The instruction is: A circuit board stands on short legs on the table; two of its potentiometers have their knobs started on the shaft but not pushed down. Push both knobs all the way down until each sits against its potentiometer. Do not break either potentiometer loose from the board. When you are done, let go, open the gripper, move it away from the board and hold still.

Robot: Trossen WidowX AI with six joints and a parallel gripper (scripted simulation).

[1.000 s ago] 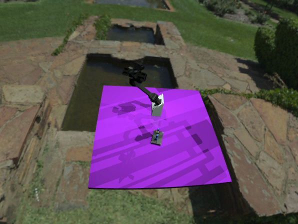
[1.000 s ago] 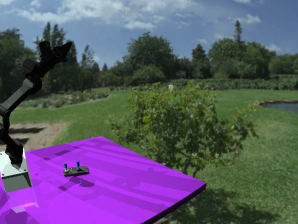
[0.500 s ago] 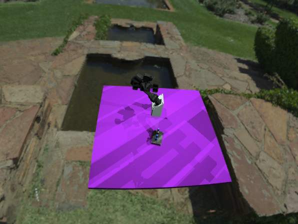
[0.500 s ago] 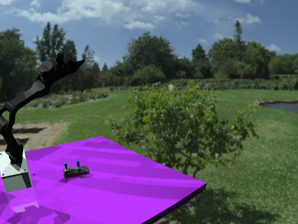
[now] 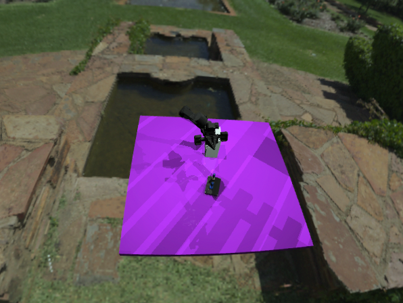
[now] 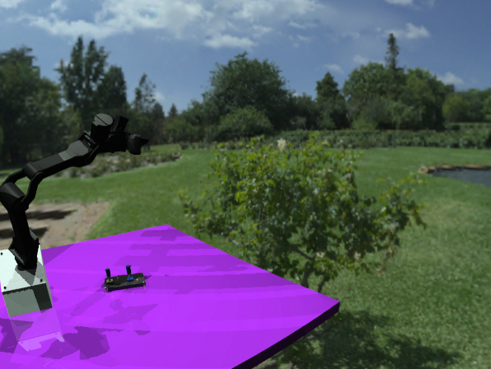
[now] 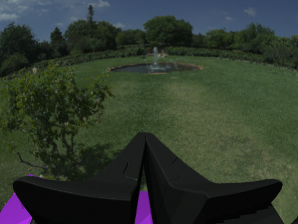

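The blue knob lies 20 cm behind my gripper tip, 7 cm to the left of it and 48 cm below it.
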